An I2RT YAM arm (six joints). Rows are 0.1 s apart.
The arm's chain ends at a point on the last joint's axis. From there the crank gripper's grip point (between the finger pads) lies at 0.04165 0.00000 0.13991 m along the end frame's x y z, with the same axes.
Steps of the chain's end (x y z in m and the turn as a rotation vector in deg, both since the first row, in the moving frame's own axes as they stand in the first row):
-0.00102 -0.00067 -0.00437 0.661 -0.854 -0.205
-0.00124 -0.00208 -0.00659 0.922 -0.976 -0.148
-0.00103 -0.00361 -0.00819 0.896 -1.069 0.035
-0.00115 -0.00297 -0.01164 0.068 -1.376 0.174
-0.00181 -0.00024 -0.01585 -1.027 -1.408 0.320
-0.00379 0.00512 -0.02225 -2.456 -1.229 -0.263
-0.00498 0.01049 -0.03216 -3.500 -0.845 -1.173
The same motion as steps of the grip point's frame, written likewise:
-0.00311 -0.00243 -0.00377 0.661 -0.854 -0.205
-0.00363 -0.00444 -0.00592 0.922 -0.976 -0.148
-0.00365 -0.00578 -0.00745 0.896 -1.069 0.035
-0.00452 -0.00302 -0.01068 0.068 -1.376 0.174
-0.00527 0.00250 -0.01489 -1.027 -1.408 0.320
-0.00679 0.01095 -0.02151 -2.456 -1.229 -0.263
-0.00697 0.01822 -0.03180 -3.500 -0.845 -1.173

